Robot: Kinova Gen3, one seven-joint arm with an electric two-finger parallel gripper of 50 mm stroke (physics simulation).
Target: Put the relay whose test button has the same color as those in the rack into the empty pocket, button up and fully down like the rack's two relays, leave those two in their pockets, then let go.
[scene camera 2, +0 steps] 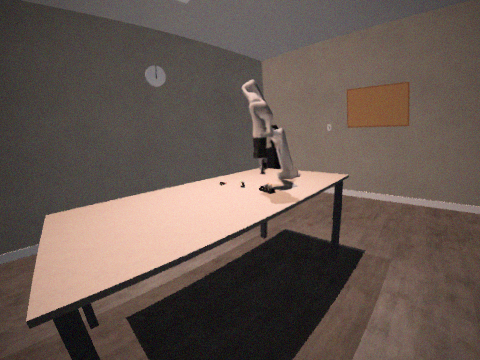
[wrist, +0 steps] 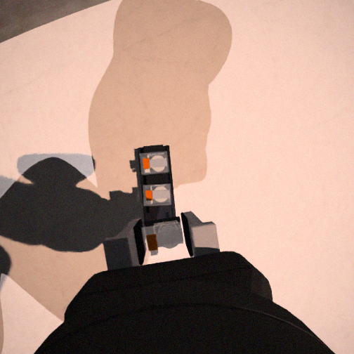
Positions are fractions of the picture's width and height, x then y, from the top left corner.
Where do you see a black rack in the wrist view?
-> At 0.44, 0.60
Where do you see a relay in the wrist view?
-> At 0.46, 0.67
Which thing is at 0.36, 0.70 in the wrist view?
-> My gripper.
